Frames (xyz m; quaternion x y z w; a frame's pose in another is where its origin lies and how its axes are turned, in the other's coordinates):
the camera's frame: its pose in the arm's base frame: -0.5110 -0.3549 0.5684 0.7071 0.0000 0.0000 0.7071
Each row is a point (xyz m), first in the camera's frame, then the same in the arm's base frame.
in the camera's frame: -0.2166 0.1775 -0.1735
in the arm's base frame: -0.7276 -0.1814 0.7459
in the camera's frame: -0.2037 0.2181 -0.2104
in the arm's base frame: -0.7147 -0.1445 0.7865
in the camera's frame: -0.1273 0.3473 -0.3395
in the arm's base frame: -0.6383 -0.0154 0.9157
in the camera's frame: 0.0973 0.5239 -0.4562
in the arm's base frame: -0.4137 0.1013 1.0923
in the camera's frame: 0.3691 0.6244 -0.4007
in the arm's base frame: -0.1419 0.0458 1.1928
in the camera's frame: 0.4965 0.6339 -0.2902
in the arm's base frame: -0.0145 -0.0647 1.2023
